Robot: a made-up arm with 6 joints.
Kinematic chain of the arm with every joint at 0, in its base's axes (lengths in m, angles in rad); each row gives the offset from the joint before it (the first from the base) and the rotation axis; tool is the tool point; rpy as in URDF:
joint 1: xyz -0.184 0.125 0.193 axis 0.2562 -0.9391 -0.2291
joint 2: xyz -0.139 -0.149 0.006 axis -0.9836 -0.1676 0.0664
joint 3: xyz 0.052 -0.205 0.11 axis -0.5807 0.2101 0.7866
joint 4: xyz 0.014 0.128 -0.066 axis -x
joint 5: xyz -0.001 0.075 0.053 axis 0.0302 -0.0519 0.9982
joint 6: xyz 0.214 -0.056 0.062 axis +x
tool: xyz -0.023 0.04 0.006 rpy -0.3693 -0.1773 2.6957
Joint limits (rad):
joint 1: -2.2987..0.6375
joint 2: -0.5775..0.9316
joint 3: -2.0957..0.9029
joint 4: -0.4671..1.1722
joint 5: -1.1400..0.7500
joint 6: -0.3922..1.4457
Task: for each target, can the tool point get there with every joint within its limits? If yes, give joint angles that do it. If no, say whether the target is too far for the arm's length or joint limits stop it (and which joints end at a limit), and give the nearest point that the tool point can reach.
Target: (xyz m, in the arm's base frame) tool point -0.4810 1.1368 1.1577
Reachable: no: too far | nearest point -0.1995 0.1372 0.6125 | short by 1.173 m
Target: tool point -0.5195 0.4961 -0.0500
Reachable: no: joint limits stop it (at a limit: joint 1, joint 2, joint 5) | nearest point -0.2237 0.2604 -0.0143 | short by 0.380 m
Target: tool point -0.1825 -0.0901 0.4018
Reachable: yes | joints -0.0460 0.3320 0.5610 -0.0805 -0.9291 1.1369
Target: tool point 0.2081 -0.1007 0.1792
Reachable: yes | joints -1.3678 -0.0416 -0.7905 0.6536 -0.6455 0.2832
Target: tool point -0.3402 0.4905 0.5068
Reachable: no: joint limits stop it (at a limit: joint 1, joint 2, joint 5) | nearest point -0.2511 0.1803 0.4492 | short by 0.328 m
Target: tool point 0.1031 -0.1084 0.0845
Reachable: yes | joints -1.2363 -0.4639 -0.5332 0.7174 -0.1058 -0.0352
